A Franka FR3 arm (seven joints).
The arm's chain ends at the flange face. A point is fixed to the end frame.
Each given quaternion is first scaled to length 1.
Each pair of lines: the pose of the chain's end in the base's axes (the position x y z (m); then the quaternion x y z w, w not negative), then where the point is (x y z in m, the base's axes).
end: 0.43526 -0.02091 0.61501 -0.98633 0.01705 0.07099 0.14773
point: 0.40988 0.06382 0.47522
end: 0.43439 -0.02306 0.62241 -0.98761 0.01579 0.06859 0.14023
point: 0.40948 0.05948 0.48124
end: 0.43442 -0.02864 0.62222 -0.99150 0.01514 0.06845 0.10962
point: 0.40908 0.04493 0.47624
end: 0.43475 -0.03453 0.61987 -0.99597 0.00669 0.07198 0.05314
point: 0.40682 0.02163 0.46680
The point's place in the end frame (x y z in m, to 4 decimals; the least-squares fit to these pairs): -0.0059 -0.0392 0.1606
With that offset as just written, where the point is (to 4 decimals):
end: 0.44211 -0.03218 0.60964 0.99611 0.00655 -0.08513 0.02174
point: 0.4084 -0.0002 0.4509
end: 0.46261 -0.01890 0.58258 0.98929 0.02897 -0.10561 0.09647
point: 0.4211 -0.0124 0.4226
